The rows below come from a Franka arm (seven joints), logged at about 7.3 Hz.
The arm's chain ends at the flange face. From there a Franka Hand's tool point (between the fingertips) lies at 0.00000 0.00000 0.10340 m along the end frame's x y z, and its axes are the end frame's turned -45 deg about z.
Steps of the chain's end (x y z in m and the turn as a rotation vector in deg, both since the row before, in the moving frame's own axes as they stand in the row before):
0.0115 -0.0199 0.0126 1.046 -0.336 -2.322
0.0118 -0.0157 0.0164 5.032 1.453 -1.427
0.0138 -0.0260 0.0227 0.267 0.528 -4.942
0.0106 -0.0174 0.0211 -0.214 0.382 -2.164
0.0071 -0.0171 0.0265 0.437 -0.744 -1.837
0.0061 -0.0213 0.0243 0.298 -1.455 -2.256
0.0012 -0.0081 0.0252 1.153 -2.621 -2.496
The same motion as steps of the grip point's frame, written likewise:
0.0231 -0.0077 0.0126 0.977 0.502 -2.322
0.0277 -0.0074 0.0160 2.531 4.586 -1.427
0.0292 -0.0083 0.0227 -0.185 0.562 -4.942
0.0200 -0.0041 0.0211 -0.421 0.119 -2.164
0.0167 -0.0086 0.0265 0.835 -0.217 -1.837
0.0179 -0.0130 0.0243 1.240 -0.818 -2.256
0.0046 -0.0097 0.0251 2.669 -1.038 -2.496

